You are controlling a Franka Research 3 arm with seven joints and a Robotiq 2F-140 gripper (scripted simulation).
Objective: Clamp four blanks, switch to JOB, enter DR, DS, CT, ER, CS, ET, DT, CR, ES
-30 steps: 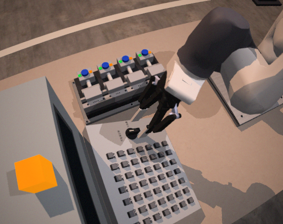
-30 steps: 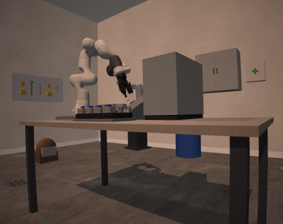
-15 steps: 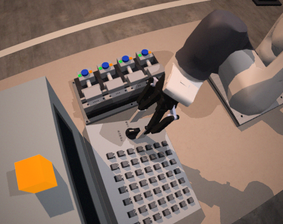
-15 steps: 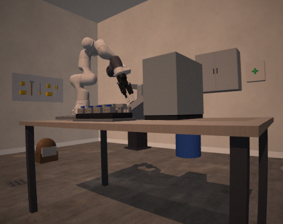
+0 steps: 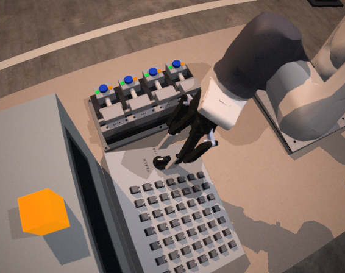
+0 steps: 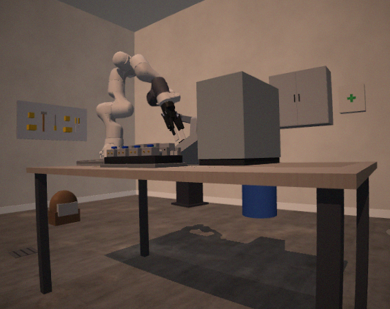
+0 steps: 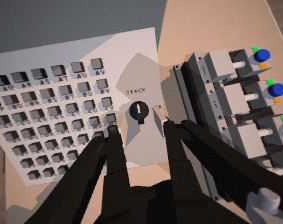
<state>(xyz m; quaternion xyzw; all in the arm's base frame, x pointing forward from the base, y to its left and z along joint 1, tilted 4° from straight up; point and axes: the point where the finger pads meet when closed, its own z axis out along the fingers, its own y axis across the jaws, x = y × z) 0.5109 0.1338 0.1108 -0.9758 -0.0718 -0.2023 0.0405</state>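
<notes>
The selector is 4 cm below my hand and 3 cm ahead of it. The rest, counted from my hand: key panel: 12 cm to the left, 9 cm below, 3 cm ahead.
</notes>
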